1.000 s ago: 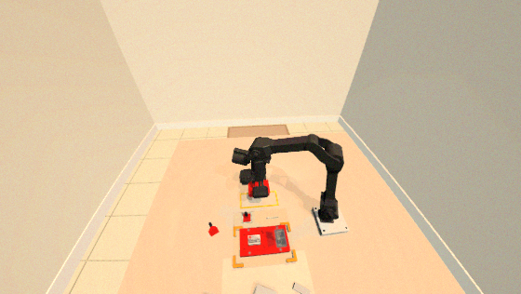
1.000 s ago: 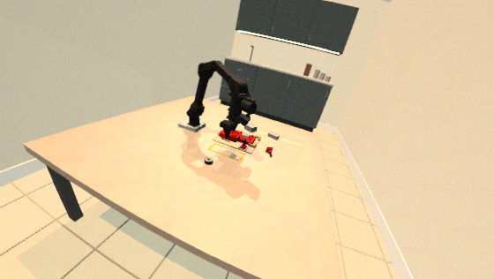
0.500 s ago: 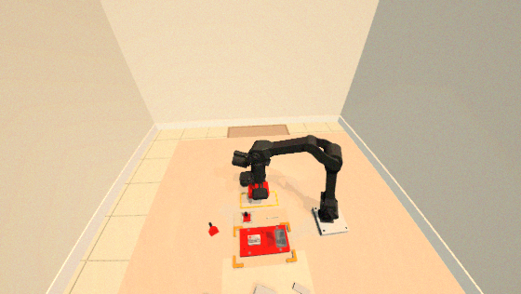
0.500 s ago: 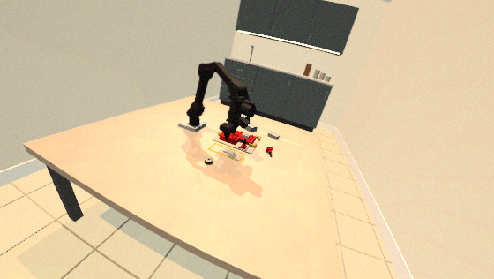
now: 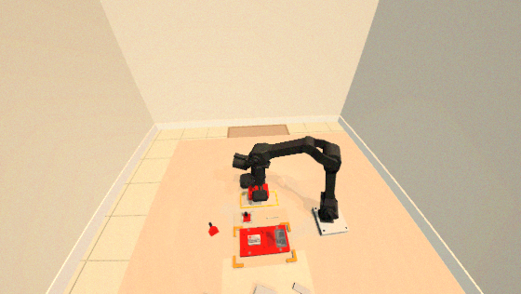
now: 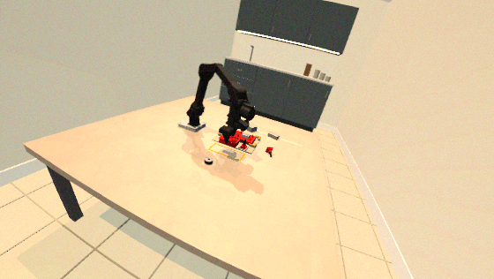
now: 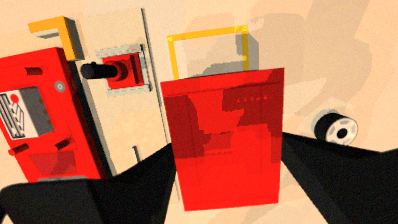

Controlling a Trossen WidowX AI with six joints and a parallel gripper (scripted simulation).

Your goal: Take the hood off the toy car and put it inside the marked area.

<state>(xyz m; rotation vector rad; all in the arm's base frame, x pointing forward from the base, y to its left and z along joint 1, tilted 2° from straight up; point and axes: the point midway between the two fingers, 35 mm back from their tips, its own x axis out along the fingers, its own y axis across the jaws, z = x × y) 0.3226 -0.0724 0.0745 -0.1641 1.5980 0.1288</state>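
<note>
The wheel is 15 cm to the right of my gripper tip, 6 cm below it and 1 cm behind it. From my gripper tip the other things lie so: hood (1 cm above).
</note>
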